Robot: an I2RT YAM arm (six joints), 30 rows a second.
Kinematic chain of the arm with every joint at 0, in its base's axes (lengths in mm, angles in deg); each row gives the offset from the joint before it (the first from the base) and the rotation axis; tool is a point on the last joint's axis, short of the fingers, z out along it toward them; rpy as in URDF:
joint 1: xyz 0 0 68 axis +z
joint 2: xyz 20 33.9 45.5 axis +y
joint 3: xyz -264 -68.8 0 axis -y
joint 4: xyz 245 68.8 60 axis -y
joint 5: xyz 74 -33.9 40.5 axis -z
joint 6: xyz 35.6 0 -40.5 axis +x
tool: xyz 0 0 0 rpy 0 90 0
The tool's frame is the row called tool.
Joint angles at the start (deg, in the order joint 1, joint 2, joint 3, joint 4, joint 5, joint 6):
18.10 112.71 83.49 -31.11 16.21 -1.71
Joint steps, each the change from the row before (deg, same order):
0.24 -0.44 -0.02 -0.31 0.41 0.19
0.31 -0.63 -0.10 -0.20 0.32 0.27
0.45 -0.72 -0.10 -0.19 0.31 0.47
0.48 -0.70 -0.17 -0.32 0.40 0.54
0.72 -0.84 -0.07 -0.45 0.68 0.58
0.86 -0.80 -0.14 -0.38 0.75 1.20
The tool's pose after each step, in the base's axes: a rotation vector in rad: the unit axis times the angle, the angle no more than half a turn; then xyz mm. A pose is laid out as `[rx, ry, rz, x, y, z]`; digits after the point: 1 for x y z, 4 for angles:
[-0.3455, 2.5532, -0.2719, 399.4, 121.7, 198.5]
[-0.3423, 2.5460, -0.2734, 397.2, 123.1, 202.2]
[-0.3371, 2.5371, -0.2718, 394.7, 125.5, 206.5]
[-0.3317, 2.5313, -0.2726, 391.6, 127.8, 210.2]
[-0.3281, 2.5218, -0.2767, 387.9, 131.5, 215.2]
[-0.3135, 2.5130, -0.2771, 383.7, 136.0, 219.7]

